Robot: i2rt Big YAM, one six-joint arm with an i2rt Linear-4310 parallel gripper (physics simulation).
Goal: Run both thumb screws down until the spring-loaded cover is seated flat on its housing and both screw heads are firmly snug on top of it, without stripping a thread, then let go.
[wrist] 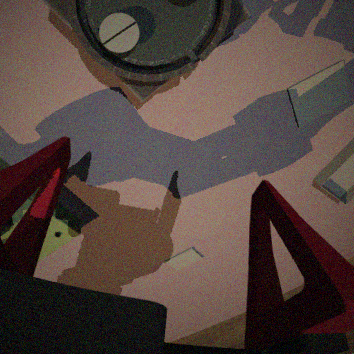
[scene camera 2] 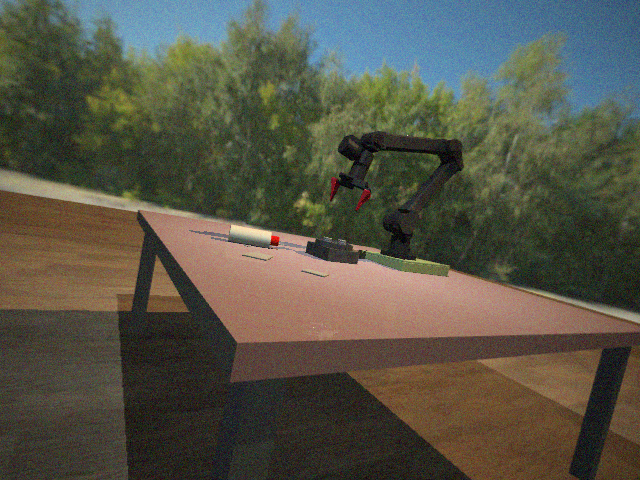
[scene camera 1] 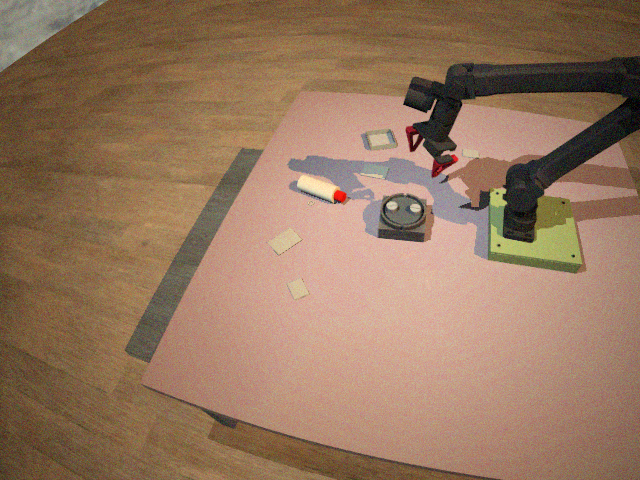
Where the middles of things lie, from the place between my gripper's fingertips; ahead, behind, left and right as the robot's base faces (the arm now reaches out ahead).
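Labels:
I can see the white tube with red cap (scene camera 1: 318,188), which is 290 mm ahead of my hand and 150 mm below it.

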